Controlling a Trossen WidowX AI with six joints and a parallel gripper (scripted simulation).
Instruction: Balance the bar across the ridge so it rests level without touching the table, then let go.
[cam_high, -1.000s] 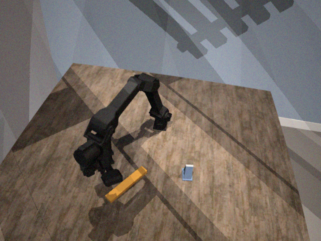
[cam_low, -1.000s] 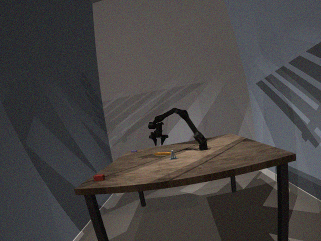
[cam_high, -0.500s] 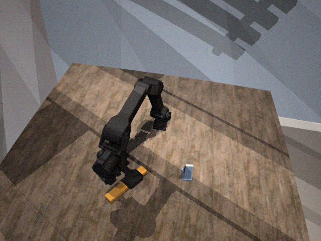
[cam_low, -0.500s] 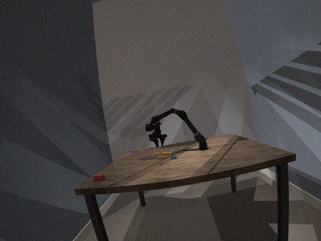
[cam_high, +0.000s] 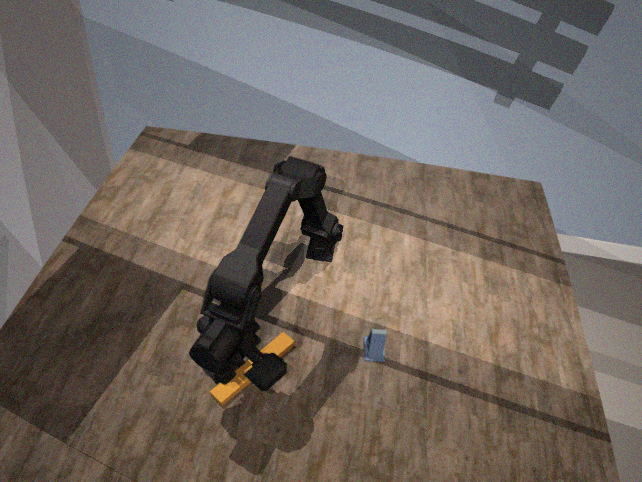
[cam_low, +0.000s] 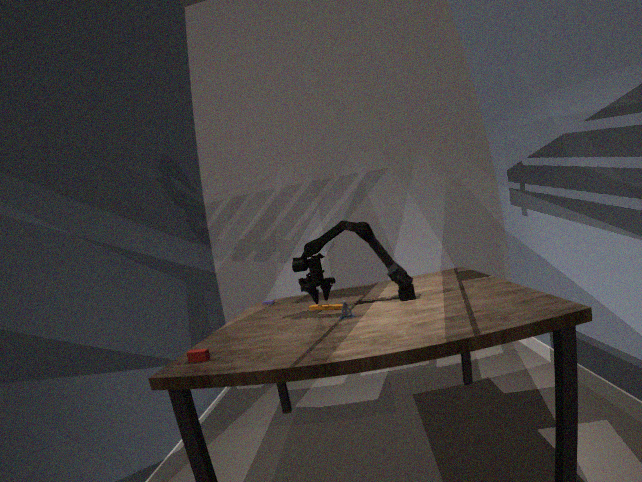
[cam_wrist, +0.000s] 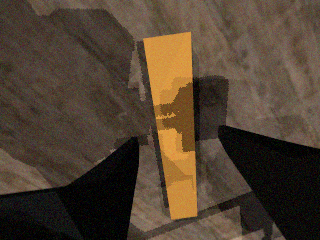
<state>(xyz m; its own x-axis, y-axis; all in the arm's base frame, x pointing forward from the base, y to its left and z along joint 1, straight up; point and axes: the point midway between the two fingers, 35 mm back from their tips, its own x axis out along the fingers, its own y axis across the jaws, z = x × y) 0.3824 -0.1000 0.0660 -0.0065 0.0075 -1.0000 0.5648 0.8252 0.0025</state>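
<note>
Now: the yellow bar 20 mm to the left of my gripper tip, 20 mm below it and 20 mm behind it. The rest, counted from my gripper tip: red block 600 mm to the left, 360 mm ahead, 20 mm below; then blue-violet piece 400 mm to the right, 360 mm ahead, 20 mm below.
</note>
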